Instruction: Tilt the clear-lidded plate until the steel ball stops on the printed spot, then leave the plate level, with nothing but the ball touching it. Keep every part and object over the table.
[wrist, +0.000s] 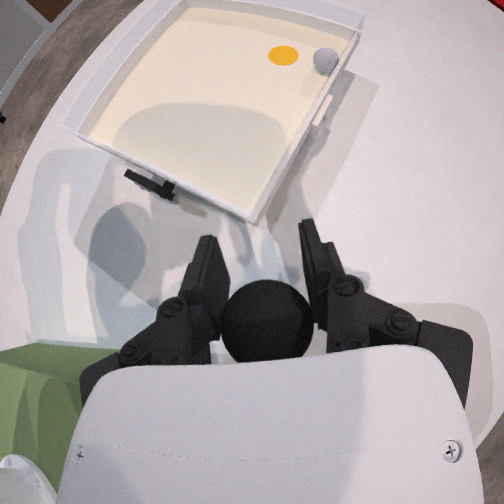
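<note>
The square plate (210, 100) has a cream floor and white rim walls and sits in the upper half of the wrist view. The orange printed spot (283, 55) is near its far right. The grey steel ball (326, 60) rests against the right rim, just right of the spot and apart from it. My gripper (260, 240) is open and empty; its two black fingers point at the plate's near corner, a short gap below it, not touching. A black knob (266, 320) shows between the finger bases.
A small black lever-like part (151, 184) sticks out under the plate's near-left edge. A pale tab (322, 111) is on the plate's right rim. The round white table's edge curves at the left, with wooden floor beyond. A green block (35, 400) lies at lower left.
</note>
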